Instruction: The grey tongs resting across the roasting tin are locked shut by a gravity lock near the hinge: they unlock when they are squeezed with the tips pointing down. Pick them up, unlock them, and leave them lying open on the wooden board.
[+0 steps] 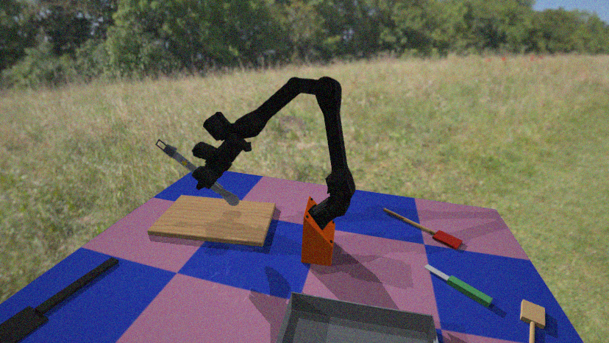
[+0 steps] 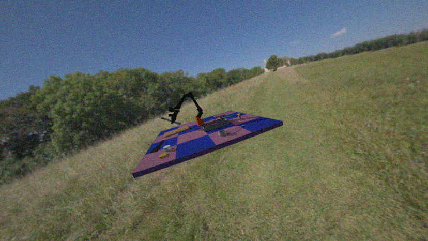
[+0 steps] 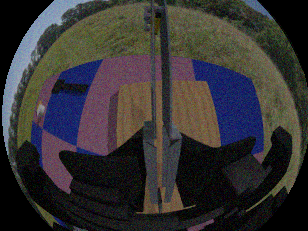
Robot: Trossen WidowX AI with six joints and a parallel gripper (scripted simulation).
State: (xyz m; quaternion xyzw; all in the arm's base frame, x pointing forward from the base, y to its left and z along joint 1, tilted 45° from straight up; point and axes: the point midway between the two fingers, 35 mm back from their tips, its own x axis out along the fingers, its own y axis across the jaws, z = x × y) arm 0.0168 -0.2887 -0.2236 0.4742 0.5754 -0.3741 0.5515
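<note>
Right now the wooden board is 4 cm behind my gripper tip, 3 cm to the left of it and 12 cm below it. Also, from my gripper tip: black spatula (44 cm ahead, 11 cm to the right, 13 cm below); then grey roasting tin (28 cm ahead, 56 cm to the left, 10 cm below); then yellow disc (73 cm ahead, 3 cm to the left, 12 cm below).
</note>
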